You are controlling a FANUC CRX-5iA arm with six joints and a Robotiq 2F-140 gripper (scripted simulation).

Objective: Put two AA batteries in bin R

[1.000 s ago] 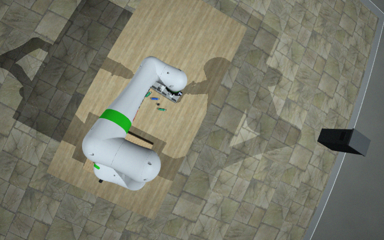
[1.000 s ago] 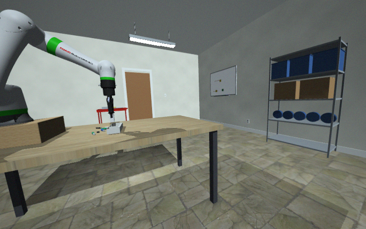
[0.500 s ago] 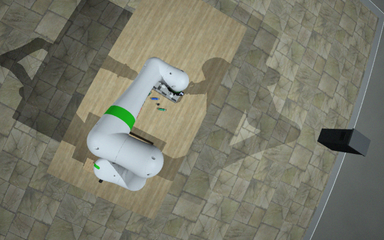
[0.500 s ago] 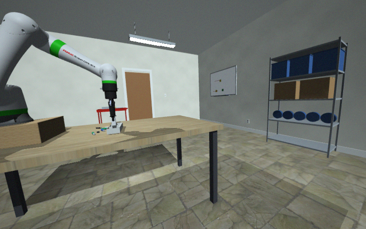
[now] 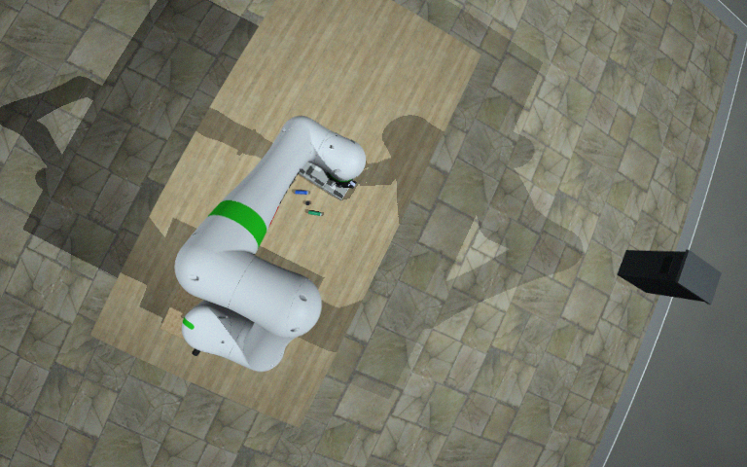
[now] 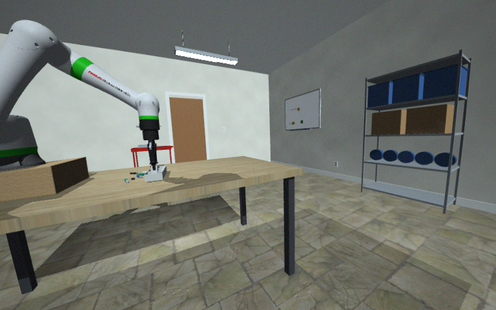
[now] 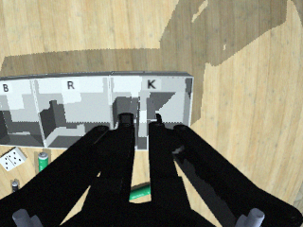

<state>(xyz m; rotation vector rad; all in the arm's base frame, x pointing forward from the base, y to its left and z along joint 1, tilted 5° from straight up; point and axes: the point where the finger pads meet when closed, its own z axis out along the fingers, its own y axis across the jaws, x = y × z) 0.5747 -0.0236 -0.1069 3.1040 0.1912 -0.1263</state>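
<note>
Right now the grey bin is 1 cm behind my hand, 7 cm to the left of it and 3 cm below it. From my hand the other things lie so: blue AA battery 11 cm behind, 8 cm to the left, 4 cm below; white domino 12 cm behind, 20 cm to the left, 5 cm below; small black round part 13 cm behind, 4 cm to the left, 5 cm below.
</note>
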